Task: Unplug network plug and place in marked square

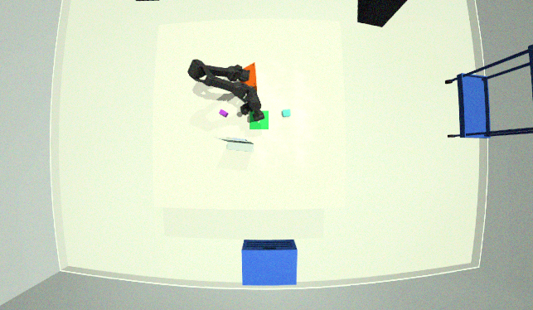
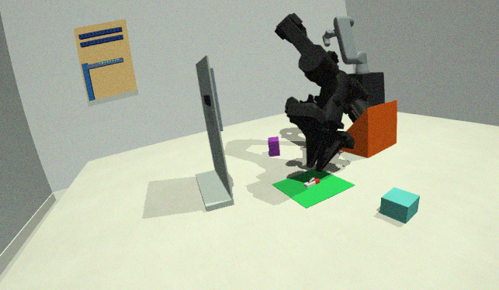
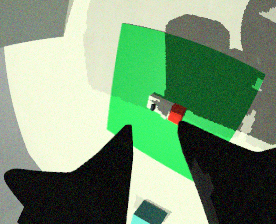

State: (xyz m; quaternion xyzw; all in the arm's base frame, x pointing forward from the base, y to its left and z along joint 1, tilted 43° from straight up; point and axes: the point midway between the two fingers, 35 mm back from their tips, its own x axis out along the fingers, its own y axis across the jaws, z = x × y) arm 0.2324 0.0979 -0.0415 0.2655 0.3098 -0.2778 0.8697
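The network plug lies 10 mm ahead of my gripper tip and 30 mm below it. From my gripper tip the other things lie so: green marked square: 10 mm ahead, 30 mm below; grey upright panel: 170 mm ahead, 90 mm to the right, 90 mm above.
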